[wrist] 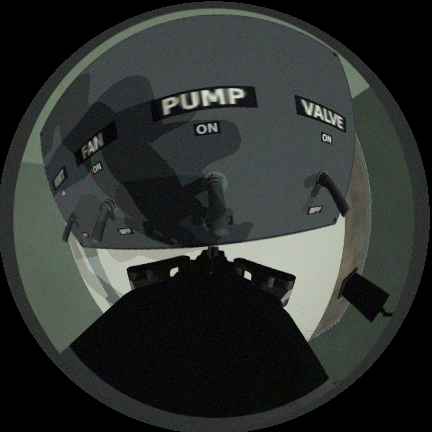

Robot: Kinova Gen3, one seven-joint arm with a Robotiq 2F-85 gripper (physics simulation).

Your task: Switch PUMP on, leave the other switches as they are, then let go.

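Places are measured from the arm's base along level axes (x right, y ahead, z up), in centimetres.
Pixels of known places: gripper, fingertip midpoint: (212,253).
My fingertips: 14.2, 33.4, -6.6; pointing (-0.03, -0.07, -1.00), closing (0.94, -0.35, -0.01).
Observation:
For each thing: its top centre in the pictures, then the offset to it from my fingertips, as dx, dy, dz. "spot": a spot on its surface instead. Level surfaces: height alone.
- PUMP switch at a spot on its surface: (217,202) spot: +2.7, +6.0, +7.3
- PUMP label at its top centre: (201,93) +4.3, +13.9, +8.6
- mark at a spot on its surface: (207,128) spot: +3.8, +11.6, +6.9
- VALVE switch at a spot on its surface: (334,192) spot: +13.9, +3.8, +6.8
- FAN switch at a spot on its surface: (103,220) spot: -8.6, +8.4, +6.7
- VENT switch at a spot on its surface: (70,227) spot: -20.4, +10.8, +6.2
- pale surface at its surface level: dz -4.7
The PUMP switch (217,202) is a dark toggle lever in the middle of the grey panel (280,65), under the PUMP label (205,101) and its ON mark (207,128). Its lever points down, toward the OFF side; its OFF mark is mostly hidden. The VALVE switch (334,192) at the right, the FAN switch (103,220) at the left and the VENT switch (70,227) at the far left also have levers pointing down. My gripper (212,253) is shut and empty. Its tips are just below the PUMP lever's end; whether they touch it I cannot tell.
A pale surface (320,265) lies below the panel, with a brown wooden edge (357,200) at the right. A small black box (366,294) with a short cable is at the lower right. Shadows fall across the panel's left and middle.

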